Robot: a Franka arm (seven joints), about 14 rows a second.
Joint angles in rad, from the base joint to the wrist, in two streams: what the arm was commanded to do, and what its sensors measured. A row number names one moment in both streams.
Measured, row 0:
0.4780 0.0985 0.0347 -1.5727 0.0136 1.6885 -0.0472
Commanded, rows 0 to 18:
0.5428 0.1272 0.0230 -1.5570 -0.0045 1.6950 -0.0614
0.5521 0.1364 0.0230 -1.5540 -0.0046 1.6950 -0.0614
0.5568 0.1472 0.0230 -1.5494 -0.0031 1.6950 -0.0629
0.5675 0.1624 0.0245 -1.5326 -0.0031 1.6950 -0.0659
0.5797 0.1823 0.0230 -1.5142 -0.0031 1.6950 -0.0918
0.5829 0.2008 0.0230 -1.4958 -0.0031 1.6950 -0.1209
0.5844 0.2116 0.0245 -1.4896 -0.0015 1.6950 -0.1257
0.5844 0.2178 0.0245 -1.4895 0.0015 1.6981 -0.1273
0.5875 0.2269 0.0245 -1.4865 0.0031 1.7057 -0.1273
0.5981 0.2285 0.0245 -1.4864 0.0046 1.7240 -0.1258
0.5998 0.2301 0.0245 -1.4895 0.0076 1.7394 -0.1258
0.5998 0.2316 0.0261 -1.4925 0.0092 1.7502 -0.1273
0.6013 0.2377 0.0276 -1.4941 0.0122 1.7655 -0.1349
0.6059 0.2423 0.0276 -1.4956 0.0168 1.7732 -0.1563
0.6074 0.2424 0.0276 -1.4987 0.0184 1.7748 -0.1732
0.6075 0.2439 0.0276 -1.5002 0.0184 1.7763 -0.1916
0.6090 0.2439 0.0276 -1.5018 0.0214 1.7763 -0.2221
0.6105 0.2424 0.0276 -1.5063 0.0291 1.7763 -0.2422
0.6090 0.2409 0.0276 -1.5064 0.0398 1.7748 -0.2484
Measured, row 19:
0.5994 0.2297 0.0353 -1.5243 0.0138 1.7699 -0.2013
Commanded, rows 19 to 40:
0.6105 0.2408 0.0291 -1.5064 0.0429 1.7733 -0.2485
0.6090 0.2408 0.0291 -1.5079 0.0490 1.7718 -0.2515
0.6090 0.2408 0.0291 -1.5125 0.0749 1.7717 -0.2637
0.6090 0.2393 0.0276 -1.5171 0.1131 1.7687 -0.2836
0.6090 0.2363 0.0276 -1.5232 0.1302 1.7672 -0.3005
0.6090 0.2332 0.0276 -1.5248 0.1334 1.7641 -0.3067
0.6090 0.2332 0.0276 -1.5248 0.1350 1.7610 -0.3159
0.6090 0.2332 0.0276 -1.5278 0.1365 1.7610 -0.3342
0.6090 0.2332 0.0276 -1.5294 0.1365 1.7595 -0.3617
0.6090 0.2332 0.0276 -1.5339 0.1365 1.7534 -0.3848
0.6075 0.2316 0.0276 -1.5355 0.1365 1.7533 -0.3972
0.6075 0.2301 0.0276 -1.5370 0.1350 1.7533 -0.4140
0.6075 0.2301 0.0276 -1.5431 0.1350 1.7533 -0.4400
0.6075 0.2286 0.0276 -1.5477 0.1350 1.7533 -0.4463
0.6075 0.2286 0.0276 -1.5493 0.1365 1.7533 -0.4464
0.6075 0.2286 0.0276 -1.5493 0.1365 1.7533 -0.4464
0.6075 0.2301 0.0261 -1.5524 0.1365 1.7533 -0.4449
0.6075 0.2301 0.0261 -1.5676 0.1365 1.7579 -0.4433
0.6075 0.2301 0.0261 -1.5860 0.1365 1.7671 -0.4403
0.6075 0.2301 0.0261 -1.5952 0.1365 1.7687 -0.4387
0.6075 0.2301 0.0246 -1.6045 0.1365 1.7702 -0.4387
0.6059 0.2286 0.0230 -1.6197 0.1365 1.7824 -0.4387
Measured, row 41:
0.6006 0.2383 0.0353 -1.5861 0.1108 1.7614 -0.4158
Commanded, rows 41 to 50:
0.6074 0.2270 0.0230 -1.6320 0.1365 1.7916 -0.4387
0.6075 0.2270 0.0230 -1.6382 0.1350 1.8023 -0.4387
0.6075 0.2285 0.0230 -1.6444 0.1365 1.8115 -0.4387
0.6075 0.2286 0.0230 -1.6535 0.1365 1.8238 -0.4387
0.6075 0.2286 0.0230 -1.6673 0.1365 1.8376 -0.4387
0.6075 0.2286 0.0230 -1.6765 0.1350 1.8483 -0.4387
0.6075 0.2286 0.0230 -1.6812 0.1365 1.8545 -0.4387
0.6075 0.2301 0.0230 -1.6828 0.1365 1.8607 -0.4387
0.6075 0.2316 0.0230 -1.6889 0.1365 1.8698 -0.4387
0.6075 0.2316 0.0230 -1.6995 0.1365 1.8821 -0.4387
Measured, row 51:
0.6006 0.2397 0.0334 -1.6734 0.1108 1.8498 -0.4158
